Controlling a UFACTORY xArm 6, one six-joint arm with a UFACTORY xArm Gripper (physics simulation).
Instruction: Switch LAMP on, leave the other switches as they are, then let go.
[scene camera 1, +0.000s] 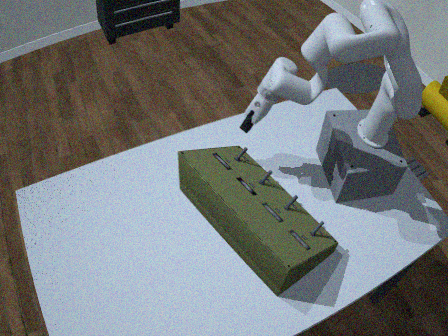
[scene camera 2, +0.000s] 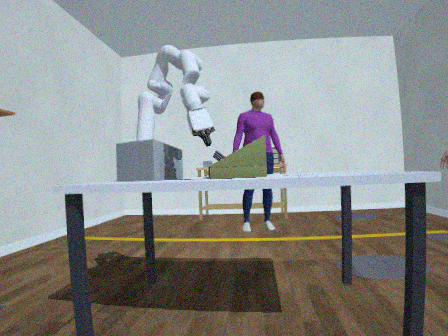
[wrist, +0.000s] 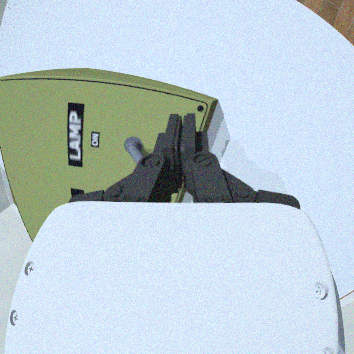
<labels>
The same spot on a sloped switch panel: (wrist: 72, 125) is (scene camera 1: 218, 158).
</labels>
